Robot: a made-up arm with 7 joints.
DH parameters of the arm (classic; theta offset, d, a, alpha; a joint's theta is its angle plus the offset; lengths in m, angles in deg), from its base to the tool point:
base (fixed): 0 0.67 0.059 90
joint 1: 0 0.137 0.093 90
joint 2: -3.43 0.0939 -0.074 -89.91
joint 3: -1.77 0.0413 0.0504 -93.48
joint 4: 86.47 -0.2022 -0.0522 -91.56
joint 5: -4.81 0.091 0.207 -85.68
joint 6: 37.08 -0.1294 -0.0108 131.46
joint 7: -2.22 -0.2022 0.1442 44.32
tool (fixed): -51.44 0.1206 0 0
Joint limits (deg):
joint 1: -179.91..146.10
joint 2: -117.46..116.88
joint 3: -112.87..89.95
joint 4: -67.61..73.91
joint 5: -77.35..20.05
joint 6: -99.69..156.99
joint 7: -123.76..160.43
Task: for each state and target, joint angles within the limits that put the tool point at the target. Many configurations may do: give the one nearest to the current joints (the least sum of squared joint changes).
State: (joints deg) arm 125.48 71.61 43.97 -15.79 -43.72 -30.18 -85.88
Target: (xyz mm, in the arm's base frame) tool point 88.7 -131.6 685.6
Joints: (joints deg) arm 137.53 100.73 54.55 -17.37 -15.27 -18.13 -82.19
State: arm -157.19 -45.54 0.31 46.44 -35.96 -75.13 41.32
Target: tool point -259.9 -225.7 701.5
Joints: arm -179.91 -40.59 -52.31 73.91 -77.35 -94.33 30.06
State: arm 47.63 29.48 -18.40 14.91 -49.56 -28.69 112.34
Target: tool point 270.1 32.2 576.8
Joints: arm 60.26 36.00 -0.76 2.60 -34.26 -30.10 119.90
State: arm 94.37 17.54 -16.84 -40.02 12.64 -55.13 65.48
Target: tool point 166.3 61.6 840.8
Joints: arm 98.12 11.96 -10.49 -32.40 -30.79 -53.14 57.26
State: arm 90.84 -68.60 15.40 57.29 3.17 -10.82 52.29
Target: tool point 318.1 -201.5 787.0
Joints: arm 123.62 -70.56 28.41 59.38 -5.35 4.78 49.26
